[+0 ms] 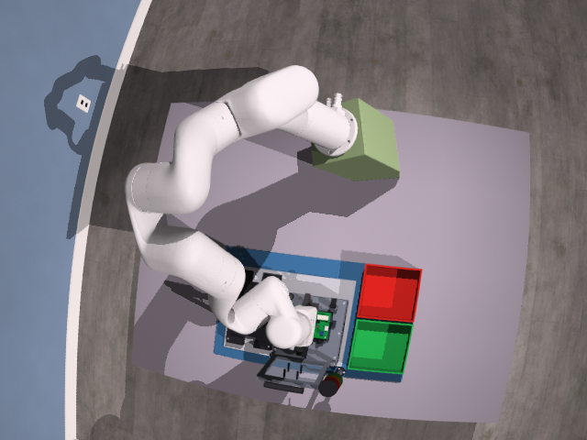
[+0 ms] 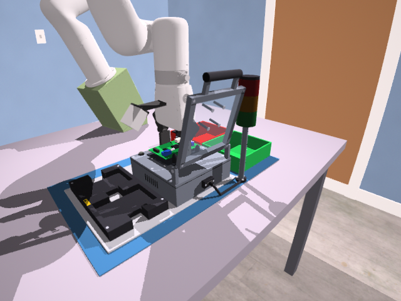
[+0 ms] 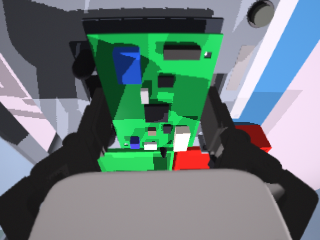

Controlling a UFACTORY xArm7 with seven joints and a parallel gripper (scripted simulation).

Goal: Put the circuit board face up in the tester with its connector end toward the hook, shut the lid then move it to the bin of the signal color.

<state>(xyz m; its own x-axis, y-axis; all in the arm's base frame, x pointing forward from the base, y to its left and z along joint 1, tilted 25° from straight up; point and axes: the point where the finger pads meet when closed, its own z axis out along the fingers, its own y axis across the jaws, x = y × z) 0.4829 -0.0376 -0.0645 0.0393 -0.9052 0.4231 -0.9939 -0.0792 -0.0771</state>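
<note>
Now: the green circuit board right at my hand. From my hand the other things lie so: clear lid (13 cm ahead, 10 cm above); green bin (20 cm to the left, 7 cm below, 4 cm ahead); plate (1 cm to the left, 1 cm below, 1 cm ahead).
</note>
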